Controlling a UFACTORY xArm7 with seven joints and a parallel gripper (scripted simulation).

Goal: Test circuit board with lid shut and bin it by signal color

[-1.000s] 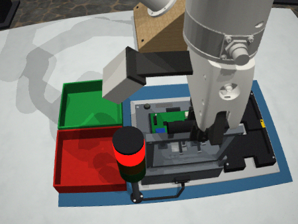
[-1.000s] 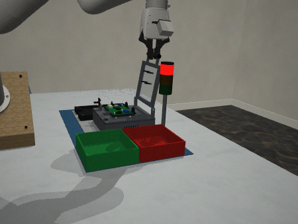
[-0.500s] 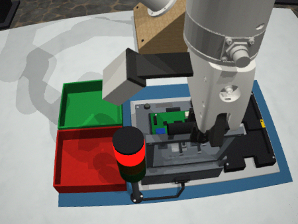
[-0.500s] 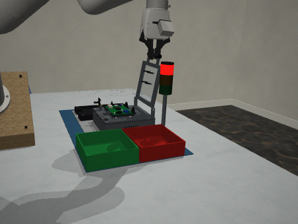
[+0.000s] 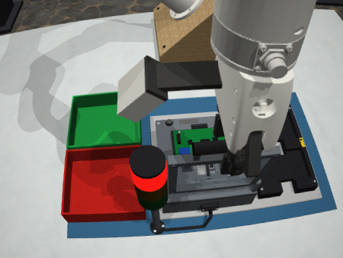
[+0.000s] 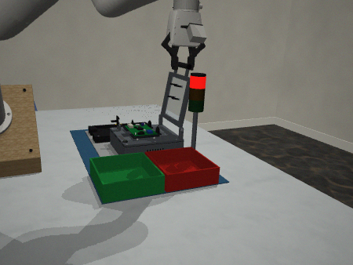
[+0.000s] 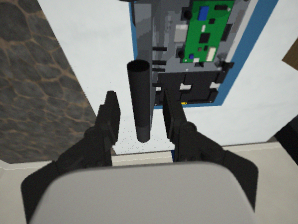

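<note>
The green circuit board lies 130 mm behind my hand, 10 mm to the left of it and 200 mm below it. From my hand the other things lie so: tester plate: 130 mm behind, 10 mm to the left, 200 mm below; then tester lid: 20 mm behind, 90 mm below; then latch hook: 190 mm behind, 60 mm to the left, 190 mm below.
</note>
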